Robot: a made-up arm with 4 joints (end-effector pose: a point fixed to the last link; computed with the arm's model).
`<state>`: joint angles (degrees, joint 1 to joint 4).
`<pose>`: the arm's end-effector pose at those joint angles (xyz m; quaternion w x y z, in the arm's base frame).
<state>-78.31 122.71 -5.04 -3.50</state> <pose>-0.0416 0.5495 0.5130 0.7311 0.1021 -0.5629 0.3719</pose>
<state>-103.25 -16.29 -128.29 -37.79</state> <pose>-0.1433 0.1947 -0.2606 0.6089 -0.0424 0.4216 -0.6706</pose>
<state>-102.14 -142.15 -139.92 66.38</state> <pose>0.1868 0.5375 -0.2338 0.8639 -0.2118 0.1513 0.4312</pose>
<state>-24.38 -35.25 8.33 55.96</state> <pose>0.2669 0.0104 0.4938 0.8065 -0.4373 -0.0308 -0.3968</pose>
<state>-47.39 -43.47 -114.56 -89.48</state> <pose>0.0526 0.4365 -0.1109 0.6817 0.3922 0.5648 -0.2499</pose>
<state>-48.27 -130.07 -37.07 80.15</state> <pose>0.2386 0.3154 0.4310 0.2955 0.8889 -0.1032 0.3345</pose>
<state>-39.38 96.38 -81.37 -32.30</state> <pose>0.0910 0.5629 0.4100 0.8190 0.2973 0.0078 0.4908</pose>
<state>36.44 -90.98 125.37 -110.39</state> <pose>-0.1831 0.0916 0.0282 0.0091 0.4086 0.2747 -0.8704</pose>
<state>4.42 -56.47 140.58 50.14</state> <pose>0.0841 0.1567 0.7508 0.6956 0.0994 -0.6867 0.1862</pose>
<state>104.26 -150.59 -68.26 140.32</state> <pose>0.2140 -0.1559 0.1845 0.4728 -0.8272 -0.1568 -0.2600</pose>
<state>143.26 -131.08 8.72 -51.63</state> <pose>-0.2656 0.1858 -0.0176 0.3031 0.2474 -0.0672 0.9178</pose>
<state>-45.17 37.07 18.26 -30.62</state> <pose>0.2163 0.6062 0.4934 0.8374 -0.3088 -0.3109 0.3266</pose>
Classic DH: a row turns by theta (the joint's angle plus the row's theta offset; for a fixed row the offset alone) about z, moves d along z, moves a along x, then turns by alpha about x. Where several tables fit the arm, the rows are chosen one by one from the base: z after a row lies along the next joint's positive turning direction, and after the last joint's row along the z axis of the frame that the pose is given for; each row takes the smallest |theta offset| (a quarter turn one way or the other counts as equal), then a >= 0, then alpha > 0; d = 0 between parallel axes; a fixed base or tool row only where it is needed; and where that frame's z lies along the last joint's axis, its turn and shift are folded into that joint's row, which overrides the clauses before.
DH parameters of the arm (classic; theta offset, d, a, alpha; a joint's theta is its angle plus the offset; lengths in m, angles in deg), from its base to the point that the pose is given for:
base (fixed): 90 0.02 0.09 90
joint 1: -80.73 -0.0234 -0.3351 51.43
joint 2: -20.09 -0.0251 -0.11 56.5
joint 3: -75.98 -0.0255 -0.0235 -97.74
joint 4: -10.93 0 -0.3612 180
tool (fixed): -175.24 -0.0463 0 0

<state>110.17 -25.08 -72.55 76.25</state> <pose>-0.1088 -0.1686 -0.4225 0.5994 0.1490 0.7769 0.1224</pose>
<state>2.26 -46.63 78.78 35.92</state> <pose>0.3383 0.1531 0.6298 0.9086 -0.1638 -0.3827 0.0336</pose>
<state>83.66 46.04 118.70 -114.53</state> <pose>0.1657 -0.3877 0.2675 0.8106 -0.4384 -0.3619 -0.1405</pose>
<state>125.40 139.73 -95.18 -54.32</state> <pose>-0.2264 -0.4299 -0.3600 0.2447 -0.5149 0.8143 0.1089</pose>
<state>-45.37 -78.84 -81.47 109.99</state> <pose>0.1401 0.4995 0.5111 0.3875 0.7363 -0.0575 0.5518</pose>
